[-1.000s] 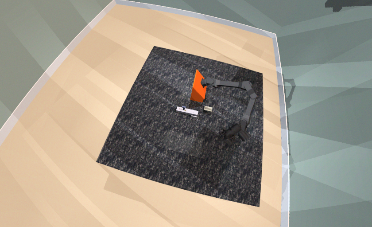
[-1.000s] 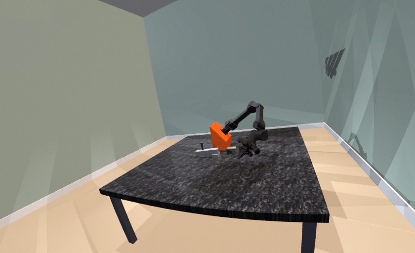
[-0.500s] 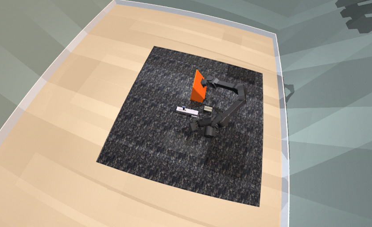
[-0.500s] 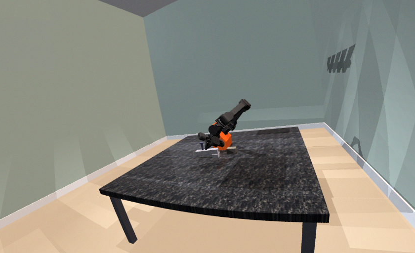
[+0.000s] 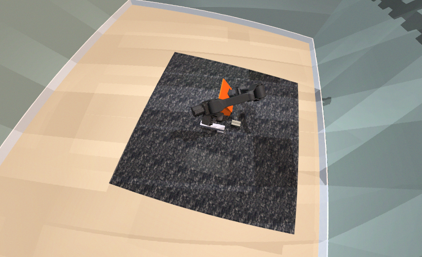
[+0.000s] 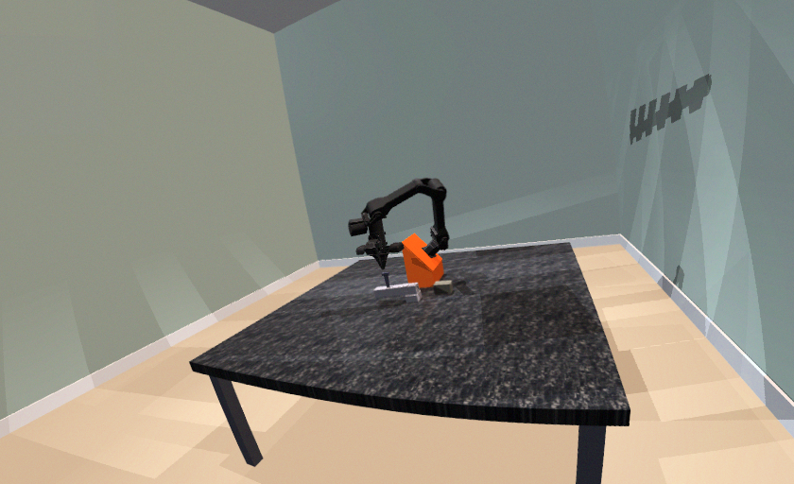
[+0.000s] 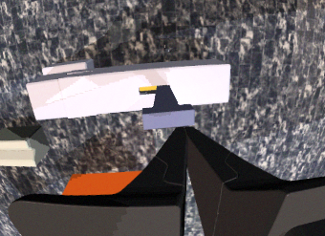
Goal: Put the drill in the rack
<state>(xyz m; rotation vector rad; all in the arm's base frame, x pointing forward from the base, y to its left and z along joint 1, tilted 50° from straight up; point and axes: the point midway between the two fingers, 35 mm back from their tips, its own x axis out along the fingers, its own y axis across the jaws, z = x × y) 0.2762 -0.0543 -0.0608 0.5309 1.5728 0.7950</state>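
Right now my gripper tip is 10 mm to the right of the small dark key and 50 mm above it. The rest, counted from my gripper tip: light grey housing block: 50 mm to the left, 100 mm below; drill: 10 mm behind, 60 mm to the left, 90 mm below.
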